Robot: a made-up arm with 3 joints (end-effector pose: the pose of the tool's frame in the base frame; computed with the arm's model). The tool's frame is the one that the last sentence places.
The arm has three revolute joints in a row. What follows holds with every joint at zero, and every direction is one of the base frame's.
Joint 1 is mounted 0.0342 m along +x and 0.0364 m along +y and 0.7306 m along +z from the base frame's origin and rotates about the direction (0.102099, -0.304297, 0.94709).
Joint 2 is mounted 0.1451 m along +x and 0.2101 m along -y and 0.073 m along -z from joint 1 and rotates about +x.
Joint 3 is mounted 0.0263 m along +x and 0.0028 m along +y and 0.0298 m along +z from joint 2 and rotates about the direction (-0.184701, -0.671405, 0.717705).
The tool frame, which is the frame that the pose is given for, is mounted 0.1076 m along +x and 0.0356 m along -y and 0.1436 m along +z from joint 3; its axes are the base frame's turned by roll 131.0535, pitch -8.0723 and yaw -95.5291 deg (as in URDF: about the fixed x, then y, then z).
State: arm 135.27 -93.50 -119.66
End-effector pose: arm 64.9 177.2 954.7 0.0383 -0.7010 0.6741 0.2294
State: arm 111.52 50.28 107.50
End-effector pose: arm 309.1 130.3 884.6 0.5795 -0.6960 -0.4155 -0.0844
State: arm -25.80 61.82 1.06
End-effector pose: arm 127.0 -423.7 706.7 0.1016 -0.5233 0.6071 0.5893
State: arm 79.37 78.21 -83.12
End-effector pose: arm 398.3 255.5 647.5 0.7354 0.4150 0.1309 -0.5194
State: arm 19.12 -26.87 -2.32
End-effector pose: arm 343.4 -39.3 852.2 0.4186 0.6070 -0.6751 -0.0244
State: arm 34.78 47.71 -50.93
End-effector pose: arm 483.8 -100.1 677.0 0.3915 0.5686 -0.2715 -0.6706
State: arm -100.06 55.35 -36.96
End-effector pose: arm -375.9 -204.4 752.0 0.3242 0.1629 0.6355 0.6815
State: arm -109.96 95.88 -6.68
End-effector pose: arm -428.1 -111.3 747.6 0.5570 -0.0025 0.7247 0.4057
